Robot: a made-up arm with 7 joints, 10 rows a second.
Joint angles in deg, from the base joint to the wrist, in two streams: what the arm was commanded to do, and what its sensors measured. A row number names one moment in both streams.
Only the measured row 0 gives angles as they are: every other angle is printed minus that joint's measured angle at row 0.
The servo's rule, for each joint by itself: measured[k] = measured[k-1] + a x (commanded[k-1-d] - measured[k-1]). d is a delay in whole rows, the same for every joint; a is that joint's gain. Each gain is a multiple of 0.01, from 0.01 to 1. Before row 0 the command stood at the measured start. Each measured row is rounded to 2 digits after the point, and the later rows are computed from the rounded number. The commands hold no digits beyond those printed.
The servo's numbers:
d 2
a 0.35 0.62 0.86 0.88 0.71 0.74 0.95
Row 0, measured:
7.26 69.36 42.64 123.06 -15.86 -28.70 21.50
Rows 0 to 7, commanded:
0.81 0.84 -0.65 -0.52 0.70 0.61 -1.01
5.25 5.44 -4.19 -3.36 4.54 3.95 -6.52
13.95 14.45 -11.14 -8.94 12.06 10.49 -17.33
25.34 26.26 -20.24 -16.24 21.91 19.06 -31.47
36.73 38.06 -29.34 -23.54 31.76 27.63 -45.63
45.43 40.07 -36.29 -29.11 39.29 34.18 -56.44
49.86 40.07 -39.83 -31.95 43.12 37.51 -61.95
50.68 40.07 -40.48 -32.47 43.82 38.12 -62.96
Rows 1 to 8, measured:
0.00 0.00 0.00 0.00 0.00 0.00 0.00
0.00 0.00 0.00 0.00 0.00 0.00 0.00
0.28 0.52 -0.56 -0.46 0.50 0.45 -0.96
2.02 3.57 -3.68 -3.01 3.37 3.04 -6.24
6.20 10.32 -10.10 -8.23 9.54 8.55 -16.78
12.90 20.20 -18.82 -15.28 18.32 16.33 -30.74
21.24 31.27 -27.87 -22.55 27.86 24.69 -44.89
29.71 36.73 -35.11 -28.32 35.98 31.71 -55.86

